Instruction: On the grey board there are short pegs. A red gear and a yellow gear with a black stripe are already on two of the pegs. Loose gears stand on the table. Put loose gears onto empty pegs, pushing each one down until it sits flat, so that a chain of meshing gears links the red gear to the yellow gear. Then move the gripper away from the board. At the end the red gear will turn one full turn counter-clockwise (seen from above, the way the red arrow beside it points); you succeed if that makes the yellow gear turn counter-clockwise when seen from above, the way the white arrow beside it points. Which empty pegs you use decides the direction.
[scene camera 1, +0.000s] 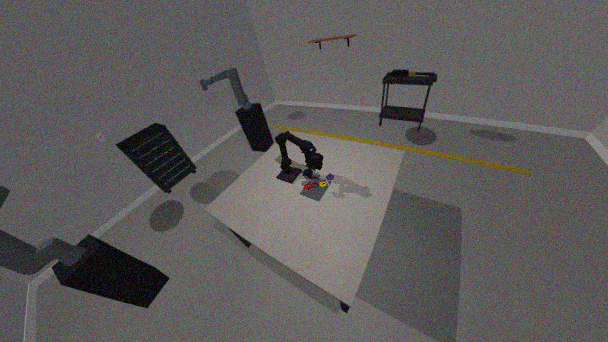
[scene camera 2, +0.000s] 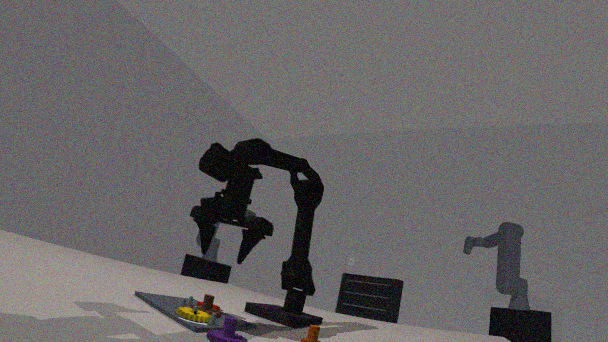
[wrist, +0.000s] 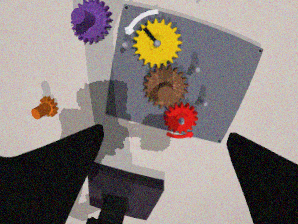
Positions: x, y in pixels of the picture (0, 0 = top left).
The gripper (wrist: 166, 135): 10 cm from the lens. A brown gear (wrist: 165, 87) is 17 cm from the lens. A red gear (wrist: 181, 111) is 21 cm from the lens. The marked spots on the red gear and the brown gear are 6 cm apart.
